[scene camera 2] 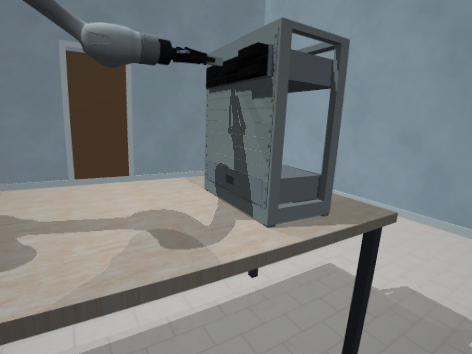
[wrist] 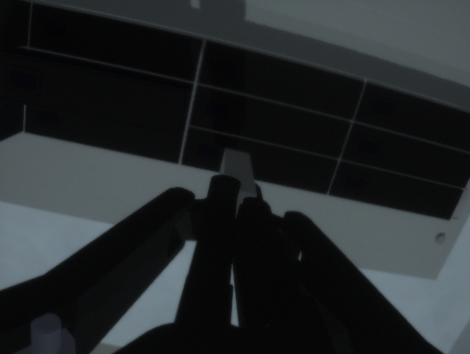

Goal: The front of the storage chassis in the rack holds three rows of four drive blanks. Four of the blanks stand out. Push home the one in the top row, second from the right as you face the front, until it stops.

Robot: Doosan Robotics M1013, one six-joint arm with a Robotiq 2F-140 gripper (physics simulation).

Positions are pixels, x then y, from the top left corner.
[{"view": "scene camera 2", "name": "gripper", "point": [222,62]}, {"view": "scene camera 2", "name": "grey rack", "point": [243,159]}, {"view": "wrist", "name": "gripper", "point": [232,170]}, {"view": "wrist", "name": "grey rack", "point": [110,112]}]
